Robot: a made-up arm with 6 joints.
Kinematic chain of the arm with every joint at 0, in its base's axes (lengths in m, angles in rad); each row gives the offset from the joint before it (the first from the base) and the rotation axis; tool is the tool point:
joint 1: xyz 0 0 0.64 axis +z
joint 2: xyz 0.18 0 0 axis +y
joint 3: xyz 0 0 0.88 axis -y
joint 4: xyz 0 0 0.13 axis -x
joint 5: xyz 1.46 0 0 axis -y
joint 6: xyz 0.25 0 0 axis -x
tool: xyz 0 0 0
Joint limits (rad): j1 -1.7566..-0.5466 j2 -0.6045..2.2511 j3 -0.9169..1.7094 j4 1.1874..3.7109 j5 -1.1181..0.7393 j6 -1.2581..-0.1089
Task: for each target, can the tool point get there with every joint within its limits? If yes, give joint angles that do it. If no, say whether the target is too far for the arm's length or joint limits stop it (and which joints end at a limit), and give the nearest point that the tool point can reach.
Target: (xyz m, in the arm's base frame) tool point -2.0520 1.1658 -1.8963
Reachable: no: too far | nearest point -0.5141 0.3039 -0.8125 | short by 2.069 m
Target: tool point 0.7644 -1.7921 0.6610
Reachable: yes | joints -1.1811 0.3513 -0.1513 2.9423 0.5586 -0.5484
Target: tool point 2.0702 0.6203 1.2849
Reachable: no: joint limits stop it (at a limit: joint 1, joint 5) | nearest point 1.3230 -0.6078 1.2849 | short by 1.438 m
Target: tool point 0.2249 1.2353 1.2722
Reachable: no: joint limits stop it (at a limit: joint 2, joint 3, joint 5) | nearest point 0.2943 1.6166 2.2796 | short by 1.079 m
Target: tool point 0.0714 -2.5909 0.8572
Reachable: yes | joints -1.4716 1.1079 0.8822 1.8872 -0.8964 -0.8184
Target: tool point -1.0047 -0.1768 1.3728
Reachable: no: joint limits stop it (at a limit: joint 1, joint 2, joint 5) | nearest point -0.4516 -1.1900 1.3843 | short by 1.154 m
